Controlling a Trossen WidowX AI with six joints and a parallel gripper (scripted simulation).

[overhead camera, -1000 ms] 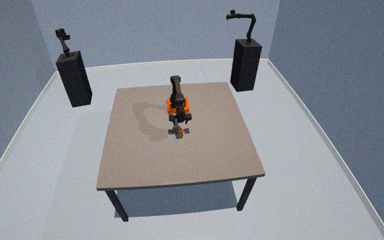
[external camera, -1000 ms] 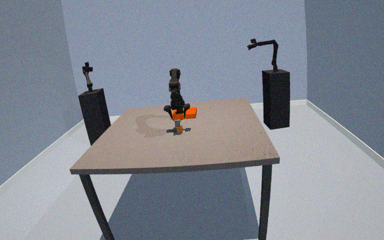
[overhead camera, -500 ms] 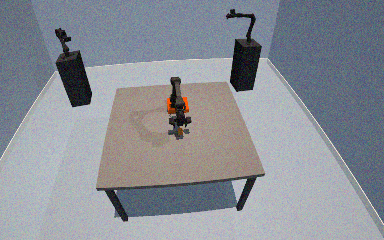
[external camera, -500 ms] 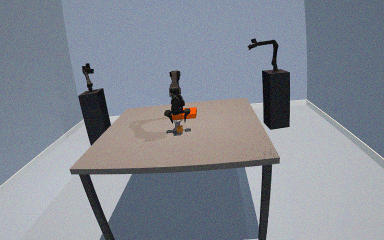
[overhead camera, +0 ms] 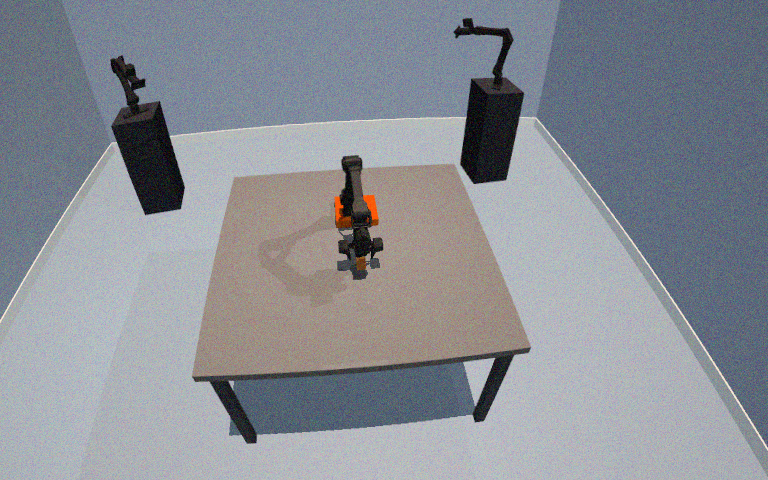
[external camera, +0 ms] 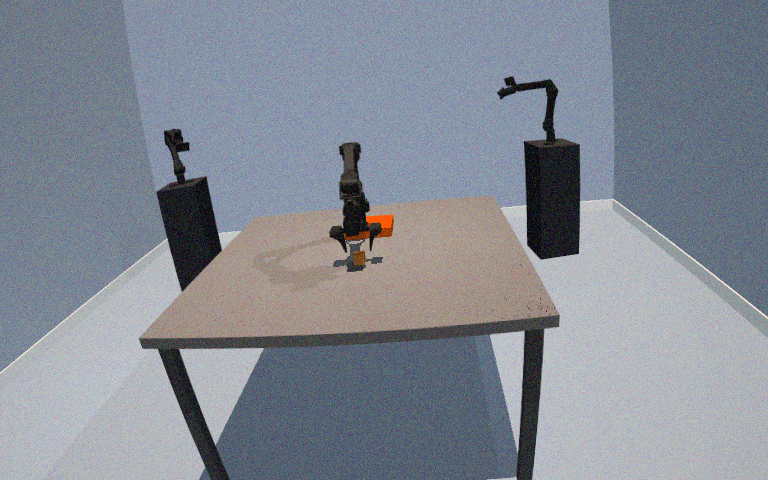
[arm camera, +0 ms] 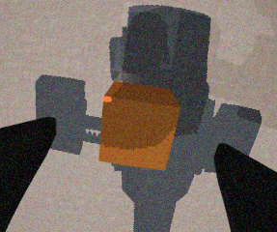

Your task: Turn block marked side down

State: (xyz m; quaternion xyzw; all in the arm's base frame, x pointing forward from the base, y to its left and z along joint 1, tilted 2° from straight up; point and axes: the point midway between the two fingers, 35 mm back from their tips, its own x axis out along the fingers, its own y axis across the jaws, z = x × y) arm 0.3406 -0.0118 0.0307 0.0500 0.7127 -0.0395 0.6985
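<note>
Now: gripper tip 30 mm above the small orange block and 10 mm past it.
</note>
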